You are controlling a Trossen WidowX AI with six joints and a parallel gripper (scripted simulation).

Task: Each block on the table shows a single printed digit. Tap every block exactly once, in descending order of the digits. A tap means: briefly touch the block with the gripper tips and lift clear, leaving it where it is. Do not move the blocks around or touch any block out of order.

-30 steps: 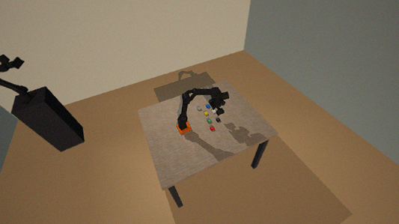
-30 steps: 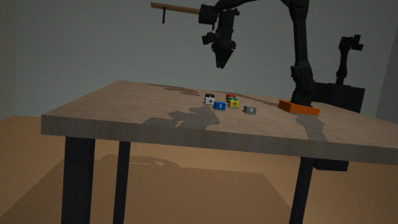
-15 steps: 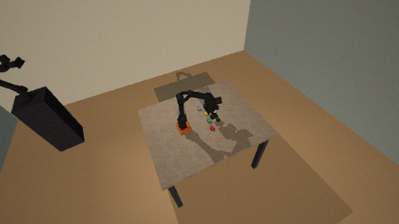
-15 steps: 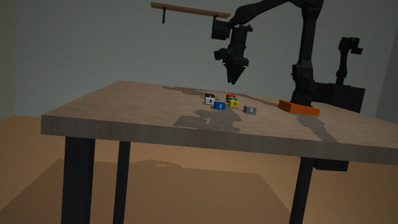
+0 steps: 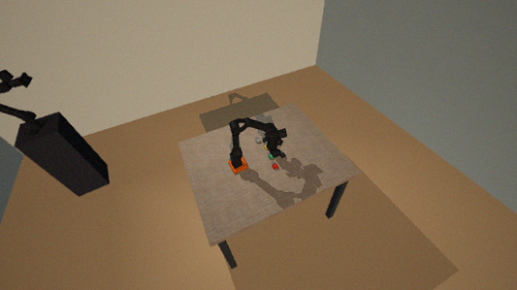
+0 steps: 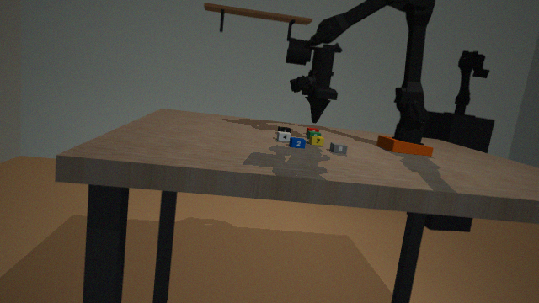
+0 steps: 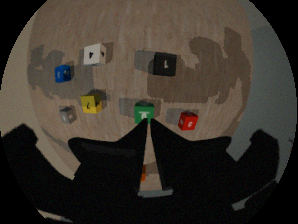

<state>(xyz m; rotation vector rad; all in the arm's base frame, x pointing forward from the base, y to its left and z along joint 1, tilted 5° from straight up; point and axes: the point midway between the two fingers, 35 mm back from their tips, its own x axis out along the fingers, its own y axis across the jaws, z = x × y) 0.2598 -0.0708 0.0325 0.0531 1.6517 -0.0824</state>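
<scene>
My gripper tip is now 1 cm to the right of the green block and 3 cm above it. Round my gripper tip: black block: 8 cm ahead, 3 cm to the right, 3 cm below; yellow block: 2 cm ahead, 11 cm to the left, 3 cm below; red block: 3 cm behind, 9 cm to the right, 3 cm below.
</scene>
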